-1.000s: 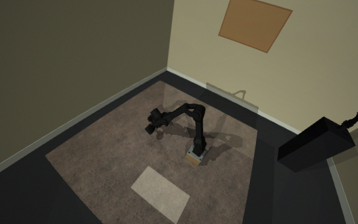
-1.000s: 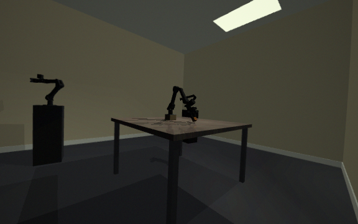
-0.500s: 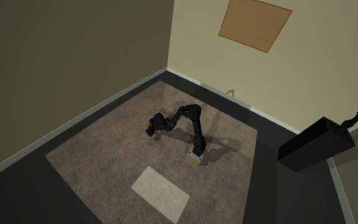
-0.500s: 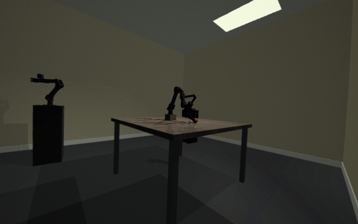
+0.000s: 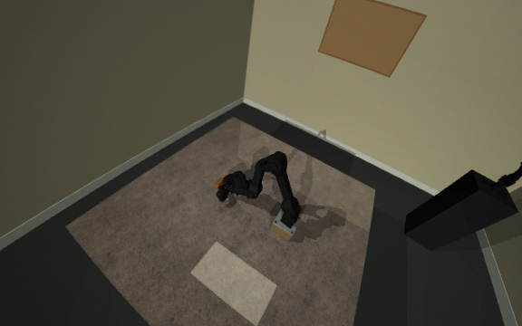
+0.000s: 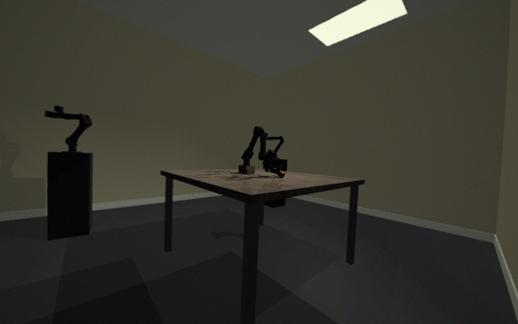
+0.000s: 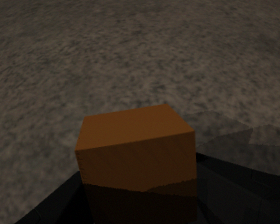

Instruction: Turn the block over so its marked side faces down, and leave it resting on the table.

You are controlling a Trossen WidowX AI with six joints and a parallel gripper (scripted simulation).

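Now: the orange block 10 mm below my gripper tip.
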